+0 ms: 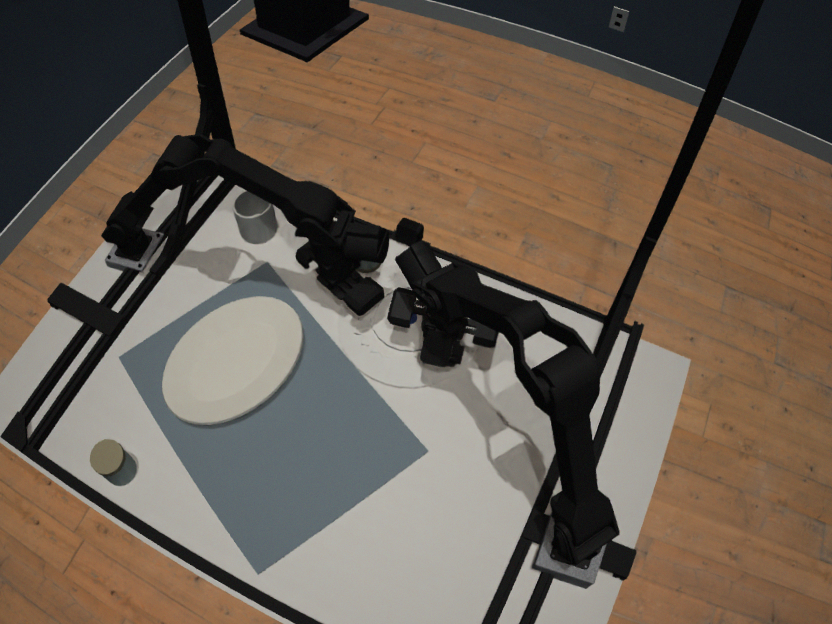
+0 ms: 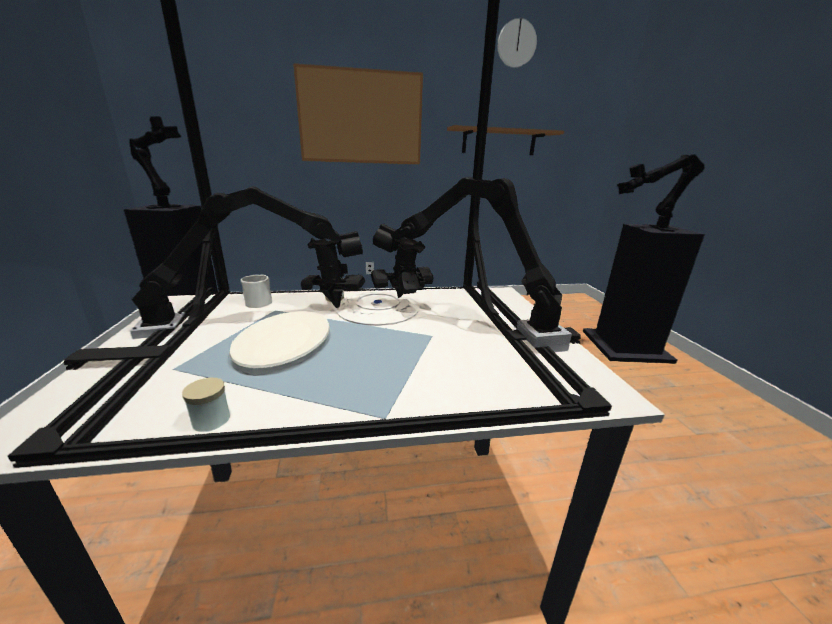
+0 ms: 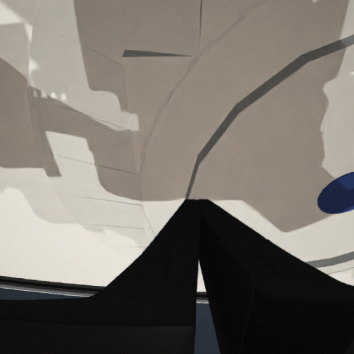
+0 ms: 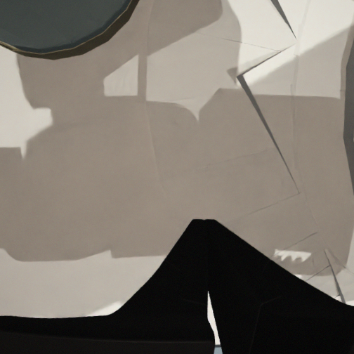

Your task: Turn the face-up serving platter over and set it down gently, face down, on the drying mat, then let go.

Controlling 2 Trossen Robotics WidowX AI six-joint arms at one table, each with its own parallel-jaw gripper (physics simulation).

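Places are measured from the left arm's base along level axes (x ahead, y left, z up), in millimetres.
Pixels of known places: left gripper, fingertip midpoint: [image 2: 398, 296]; right gripper, fingertip midpoint: [image 1: 347, 299] [image 2: 337, 307]; left arm's base, link origin: [image 1: 574, 545] [image 2: 543, 326]; right arm's base, link origin: [image 1: 133, 246] [image 2: 158, 320].
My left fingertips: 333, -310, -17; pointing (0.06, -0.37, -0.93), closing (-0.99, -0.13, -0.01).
For each thing: its middle in the pictures, then the offset to it from my left fingertips, as dx, dy, dz. "spot": a spot on its surface instead. Level surfaces: height alone.
- round white platter, body centre: [image 1: 409, 320] [image 2: 377, 304] +69, +3, -20
- blue centre dot, surface spot: [image 1: 413, 319] [image 2: 380, 301] spot: +61, +4, -11
- drying mat, surface height: dz -32
- cream oval platter, body centre: [image 1: 232, 360] [image 2: 283, 338] +333, +207, -18
- grey cup, body centre: [image 1: 257, 210] [image 2: 256, 289] +450, -104, +10
- pale round container, body centre: [image 1: 365, 249] +204, -100, +2
- tan-lidded jar, body centre: [image 1: 113, 463] [image 2: 207, 404] +427, +481, +2
A round white platter [image 1: 396, 369] [image 2: 376, 315] [image 3: 270, 145] [image 4: 225, 135] with a blue centre dot [image 1: 413, 319] [image 2: 377, 301] [image 3: 337, 193] lies at the back of the table, beyond the drying mat [image 1: 288, 470] [image 2: 349, 369]. The arms partly hide it. A cream oval platter [image 1: 235, 359] [image 2: 280, 340] lies on the mat. My left gripper [image 1: 440, 349] [image 2: 403, 293] [image 3: 195, 210] is shut and empty, pointing down over the white platter's right part. My right gripper [image 1: 359, 298] [image 2: 338, 303] [image 4: 202, 230] is shut and empty, low by that platter's left rim.
A grey cup [image 1: 255, 218] [image 2: 256, 290] stands at the back left. A pale round container [image 1: 368, 264] [image 4: 55, 25] stands behind my right gripper, partly hidden. A tan-lidded jar [image 1: 108, 458] [image 2: 206, 405] stands at the front left. Black rails border the table.
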